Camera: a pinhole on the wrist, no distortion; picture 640 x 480 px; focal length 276.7 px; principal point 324.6 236.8 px. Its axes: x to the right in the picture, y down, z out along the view. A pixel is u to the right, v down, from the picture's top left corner.
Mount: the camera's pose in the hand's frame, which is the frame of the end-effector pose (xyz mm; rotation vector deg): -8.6 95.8 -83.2 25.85 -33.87 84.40
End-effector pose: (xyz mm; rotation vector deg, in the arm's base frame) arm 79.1 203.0 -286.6 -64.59 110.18 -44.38
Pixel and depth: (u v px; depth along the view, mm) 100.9 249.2 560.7
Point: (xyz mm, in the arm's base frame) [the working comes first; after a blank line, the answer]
In the camera's frame: -453.3 25.1 560.7

429.6 14.9 182.3
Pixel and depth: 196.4 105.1 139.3
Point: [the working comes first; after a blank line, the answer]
In the camera's frame: -64.5 -66.3 139.3

76.3 145.4 -259.5
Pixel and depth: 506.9 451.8 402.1
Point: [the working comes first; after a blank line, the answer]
In the camera's frame: 264.9 312.4 402.1

474.9 509.5 -431.6
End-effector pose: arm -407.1 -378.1 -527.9 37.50 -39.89 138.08
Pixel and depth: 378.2 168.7 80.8
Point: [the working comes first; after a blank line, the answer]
In the camera's frame: 15.7 -19.9 80.8

-447.2 -412.5 -551.4
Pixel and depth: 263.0 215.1 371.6
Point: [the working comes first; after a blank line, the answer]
In the camera's frame: -82.7 -29.1 371.6

-227.6 -333.0 -352.0
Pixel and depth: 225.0 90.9 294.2
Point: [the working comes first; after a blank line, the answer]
In the camera's frame: -105.9 -155.1 294.2

-358.0 -262.2 -332.1
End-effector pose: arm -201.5 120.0 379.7 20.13 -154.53 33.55
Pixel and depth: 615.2 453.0 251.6
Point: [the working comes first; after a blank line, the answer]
In the camera's frame: 264.2 196.6 251.6

-121.2 182.2 11.0
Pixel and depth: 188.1 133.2 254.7
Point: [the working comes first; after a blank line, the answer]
In the camera's frame: -125.6 -95.4 254.7

-219.3 -56.1 424.3
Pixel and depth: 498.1 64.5 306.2
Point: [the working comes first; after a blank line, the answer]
In the camera's frame: 192.0 -190.7 306.2

-437.7 8.7 177.9
